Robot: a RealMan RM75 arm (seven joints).
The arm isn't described. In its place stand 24 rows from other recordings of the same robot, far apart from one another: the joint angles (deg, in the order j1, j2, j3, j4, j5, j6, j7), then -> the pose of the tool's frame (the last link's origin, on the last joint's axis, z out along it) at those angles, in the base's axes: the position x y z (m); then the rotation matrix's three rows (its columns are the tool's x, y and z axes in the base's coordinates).
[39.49, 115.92, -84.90, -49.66, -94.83, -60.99, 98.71] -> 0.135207 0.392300 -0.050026; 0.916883 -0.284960 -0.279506; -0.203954 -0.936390 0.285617; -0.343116 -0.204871 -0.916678
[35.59, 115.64, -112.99, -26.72, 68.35, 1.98, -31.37] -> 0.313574 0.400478 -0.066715; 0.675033 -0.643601 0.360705; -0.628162 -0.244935 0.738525; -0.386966 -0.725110 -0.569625
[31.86, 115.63, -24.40, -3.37, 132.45, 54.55, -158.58] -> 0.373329 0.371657 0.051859; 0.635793 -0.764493 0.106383; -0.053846 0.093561 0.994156; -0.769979 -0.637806 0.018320
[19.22, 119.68, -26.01, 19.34, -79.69, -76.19, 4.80] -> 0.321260 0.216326 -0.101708; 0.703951 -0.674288 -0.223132; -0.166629 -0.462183 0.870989; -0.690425 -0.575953 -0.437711
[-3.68, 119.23, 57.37, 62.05, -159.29, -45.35, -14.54] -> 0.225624 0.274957 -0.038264; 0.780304 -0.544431 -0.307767; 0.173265 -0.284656 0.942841; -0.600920 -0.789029 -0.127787
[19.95, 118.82, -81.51, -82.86, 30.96, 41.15, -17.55] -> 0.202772 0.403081 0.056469; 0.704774 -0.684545 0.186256; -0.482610 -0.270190 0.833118; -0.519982 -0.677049 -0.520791
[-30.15, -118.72, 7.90, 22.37, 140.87, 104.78, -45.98] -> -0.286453 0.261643 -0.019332; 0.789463 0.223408 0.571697; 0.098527 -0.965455 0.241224; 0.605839 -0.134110 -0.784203
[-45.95, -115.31, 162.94, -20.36, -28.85, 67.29, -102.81] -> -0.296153 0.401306 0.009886; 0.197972 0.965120 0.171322; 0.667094 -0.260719 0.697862; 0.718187 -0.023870 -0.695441
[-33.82, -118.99, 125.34, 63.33, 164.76, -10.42, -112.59] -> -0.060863 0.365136 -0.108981; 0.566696 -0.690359 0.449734; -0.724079 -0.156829 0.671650; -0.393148 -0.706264 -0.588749
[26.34, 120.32, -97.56, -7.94, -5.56, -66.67, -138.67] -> 0.300064 0.331661 -0.043025; -0.452061 0.837028 -0.308261; 0.157453 0.415043 0.896074; 0.877980 0.356543 -0.319417
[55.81, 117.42, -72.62, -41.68, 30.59, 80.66, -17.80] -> 0.174029 0.403011 -0.039443; 0.435247 -0.768479 0.469041; -0.884446 -0.462341 0.063221; 0.168273 -0.442358 -0.880911
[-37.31, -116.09, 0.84, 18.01, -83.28, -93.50, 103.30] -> -0.251777 0.372174 0.081099; 0.141248 0.732611 0.665831; 0.033649 -0.675738 0.736374; 0.989402 -0.081607 -0.120098
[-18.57, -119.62, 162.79, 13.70, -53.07, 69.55, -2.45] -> -0.309618 0.256529 -0.090393; 0.806489 0.512214 0.295317; 0.020159 -0.523013 0.852087; 0.590905 -0.681245 -0.432130
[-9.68, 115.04, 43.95, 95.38, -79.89, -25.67, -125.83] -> 0.172810 0.254272 -0.041697; 0.999176 -0.040575 0.001121; -0.013968 -0.317775 0.948063; -0.038112 -0.947298 -0.318079
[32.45, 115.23, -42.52, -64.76, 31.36, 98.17, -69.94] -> 0.282131 0.339920 0.084351; 0.775230 -0.577432 0.256107; -0.628501 -0.745705 0.221156; 0.063278 -0.332411 -0.941010
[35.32, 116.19, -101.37, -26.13, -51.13, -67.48, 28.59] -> 0.187776 0.338387 -0.086349; 0.818525 0.176688 -0.546624; 0.370317 -0.889727 0.266929; -0.439183 -0.420912 -0.793695
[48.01, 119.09, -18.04, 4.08, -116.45, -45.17, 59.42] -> 0.250255 0.376725 -0.114322; 0.703659 -0.695871 -0.143620; -0.513674 -0.637855 0.573829; -0.490920 -0.330006 -0.806284
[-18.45, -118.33, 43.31, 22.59, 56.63, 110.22, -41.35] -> -0.266989 0.269767 0.077600; 0.349726 0.459411 0.816476; -0.484230 -0.657427 0.577331; 0.802006 -0.597270 -0.007459
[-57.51, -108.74, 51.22, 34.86, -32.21, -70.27, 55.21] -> -0.194108 0.466999 0.047538; 0.782515 0.549406 -0.292956; 0.622602 -0.685923 0.376665; 0.005997 -0.477141 -0.878806
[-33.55, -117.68, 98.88, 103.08, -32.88, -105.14, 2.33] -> -0.103904 0.285314 -0.005708; 0.667814 0.538715 -0.513625; 0.691214 -0.704842 0.159441; -0.276131 -0.461501 -0.843071
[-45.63, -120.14, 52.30, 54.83, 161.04, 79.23, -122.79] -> -0.229704 0.406933 0.018739; 0.769080 0.472556 -0.430356; 0.612799 -0.736523 0.286374; -0.181640 -0.483967 -0.856028
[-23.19, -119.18, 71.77, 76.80, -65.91, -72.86, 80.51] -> -0.172187 0.357214 0.020372; 0.971770 0.167358 0.166295; 0.081247 -0.899122 0.430092; 0.221499 -0.404440 -0.887337
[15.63, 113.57, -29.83, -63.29, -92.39, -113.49, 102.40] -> 0.261511 0.261161 0.155002; 0.619556 -0.515055 -0.592341; -0.256986 -0.846127 0.466934; -0.741693 -0.137069 -0.656585
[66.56, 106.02, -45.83, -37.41, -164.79, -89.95, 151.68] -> 0.156793 0.458970 0.086020; 0.459163 -0.746545 0.481497; -0.886139 -0.423140 0.188971; 0.062665 -0.513442 -0.855833
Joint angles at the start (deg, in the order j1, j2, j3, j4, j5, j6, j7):
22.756 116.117 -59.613 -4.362 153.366 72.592 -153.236
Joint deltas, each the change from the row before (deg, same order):
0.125 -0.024 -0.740 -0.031 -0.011 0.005 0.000
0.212 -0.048 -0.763 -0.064 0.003 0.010 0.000
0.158 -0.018 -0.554 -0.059 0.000 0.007 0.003
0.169 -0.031 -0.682 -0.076 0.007 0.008 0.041
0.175 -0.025 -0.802 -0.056 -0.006 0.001 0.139
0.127 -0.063 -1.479 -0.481 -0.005 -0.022 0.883
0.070 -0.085 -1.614 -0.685 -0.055 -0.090 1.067
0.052 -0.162 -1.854 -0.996 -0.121 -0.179 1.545
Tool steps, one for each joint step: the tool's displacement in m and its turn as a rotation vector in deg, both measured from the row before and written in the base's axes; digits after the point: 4 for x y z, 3 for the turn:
-0.0016 0.0008 -0.0015 -0.593 -0.294 0.484
-0.0021 0.0014 -0.0013 -0.571 -0.329 0.605
-0.0017 0.0010 -0.0010 -0.416 -0.226 0.454
-0.0019 0.0011 -0.0012 -0.508 -0.248 0.530
-0.0020 0.0010 -0.0016 -0.652 -0.192 0.563
-0.0035 0.0017 -0.0018 -1.128 0.145 1.058
-0.0038 0.0019 -0.0017 -1.246 0.176 1.149
-0.0046 0.0025 -0.0013 -1.476 0.372 1.353

